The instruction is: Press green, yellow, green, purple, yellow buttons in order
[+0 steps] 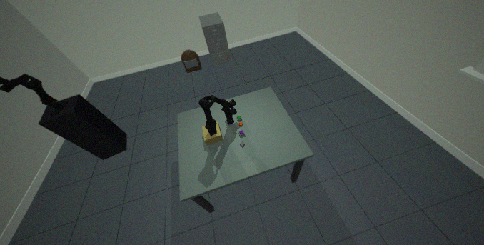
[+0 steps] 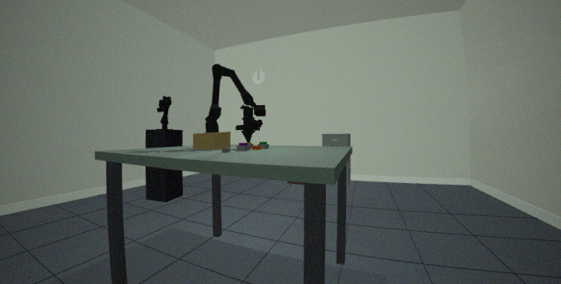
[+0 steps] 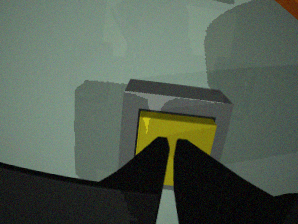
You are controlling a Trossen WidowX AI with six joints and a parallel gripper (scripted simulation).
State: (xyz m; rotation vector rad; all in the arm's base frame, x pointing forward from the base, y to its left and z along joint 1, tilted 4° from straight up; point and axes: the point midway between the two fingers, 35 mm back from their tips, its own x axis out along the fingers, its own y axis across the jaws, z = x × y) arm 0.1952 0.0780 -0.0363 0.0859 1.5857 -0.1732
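Now: the yellow button 1 cm below my gripper tip. Also, from my gripper tip: purple button 18 cm to the right, 4 cm ahead; then green button 9 cm ahead, 1 cm to the right; then orange block 8 cm to the right, 8 cm ahead, 2 cm below.
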